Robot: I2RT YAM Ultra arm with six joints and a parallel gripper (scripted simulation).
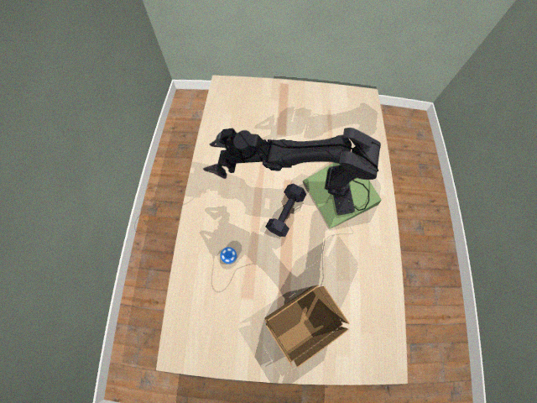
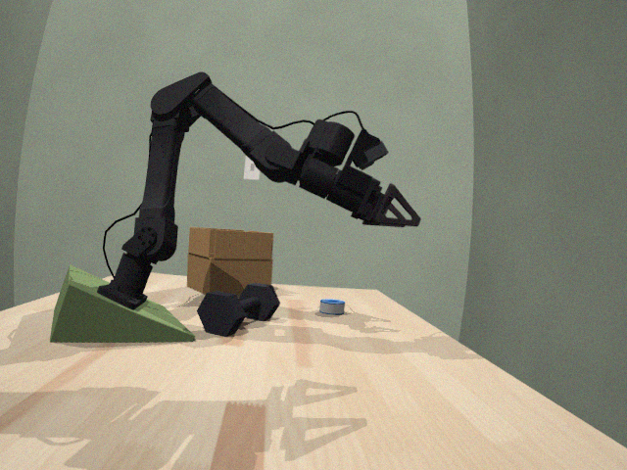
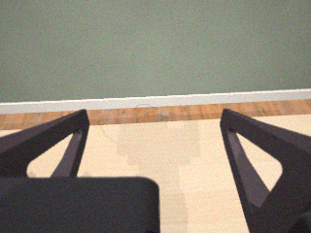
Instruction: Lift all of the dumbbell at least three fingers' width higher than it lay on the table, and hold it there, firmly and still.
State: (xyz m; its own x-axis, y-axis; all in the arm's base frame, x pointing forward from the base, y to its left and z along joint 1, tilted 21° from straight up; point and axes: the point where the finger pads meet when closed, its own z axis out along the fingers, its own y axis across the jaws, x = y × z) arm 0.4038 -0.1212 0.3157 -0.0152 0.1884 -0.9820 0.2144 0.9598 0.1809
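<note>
Right now the black dumbbell is 260 mm behind my hand, 140 mm to the left of it and 190 mm below it. The rest, counted from my hand: white disc 30 mm behind, 300 mm to the left, 210 mm below.
</note>
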